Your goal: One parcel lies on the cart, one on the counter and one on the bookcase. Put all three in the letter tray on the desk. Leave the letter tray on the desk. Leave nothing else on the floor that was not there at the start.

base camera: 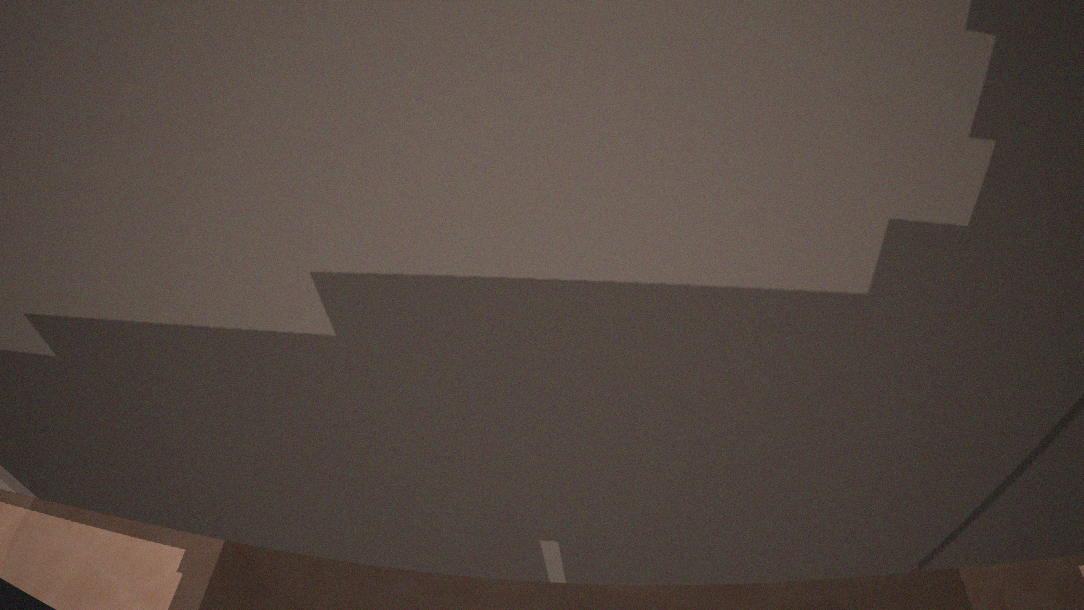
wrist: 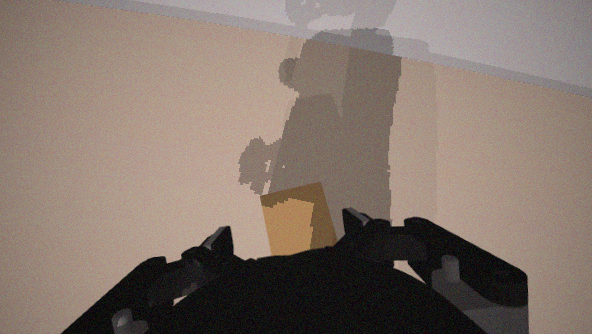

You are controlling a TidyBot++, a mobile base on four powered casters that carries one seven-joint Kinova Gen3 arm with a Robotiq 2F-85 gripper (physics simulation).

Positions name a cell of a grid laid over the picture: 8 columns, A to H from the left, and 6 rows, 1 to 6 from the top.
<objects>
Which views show my gripper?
The wrist view only.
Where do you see a beige counter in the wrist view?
B3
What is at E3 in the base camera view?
A beige counter.
</objects>
